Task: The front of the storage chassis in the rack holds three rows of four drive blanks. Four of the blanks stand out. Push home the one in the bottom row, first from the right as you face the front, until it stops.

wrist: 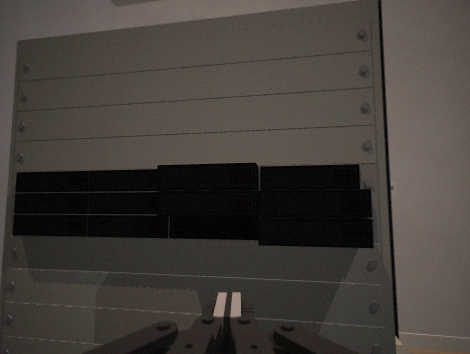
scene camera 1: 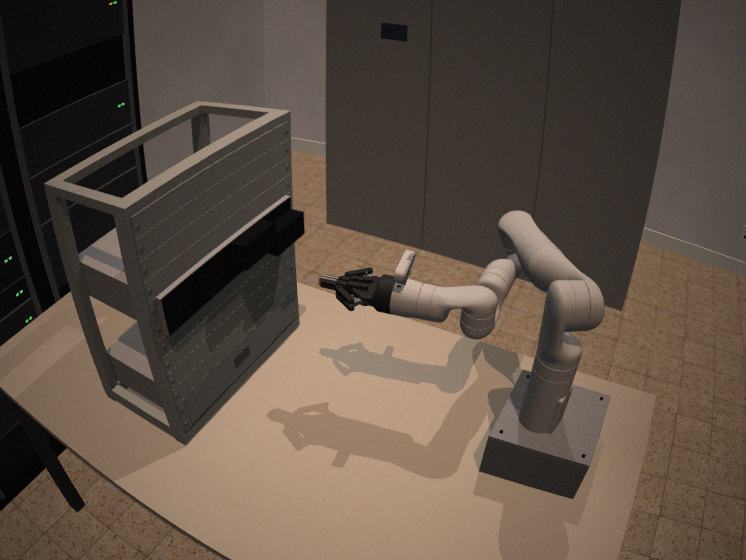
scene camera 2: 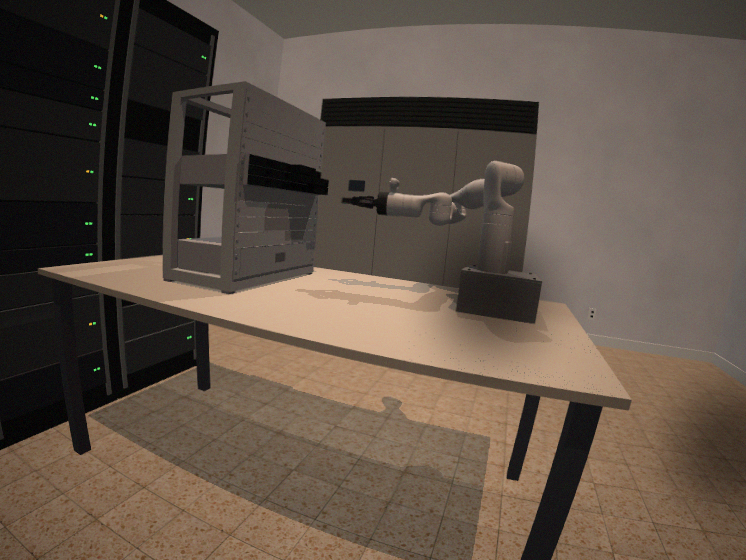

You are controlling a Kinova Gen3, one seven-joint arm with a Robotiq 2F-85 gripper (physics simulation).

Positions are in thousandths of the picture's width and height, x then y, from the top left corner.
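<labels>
Grey rack: wrist view (331,470), scene camera 1 (273,456), scene camera 2 (369,269).
</labels>
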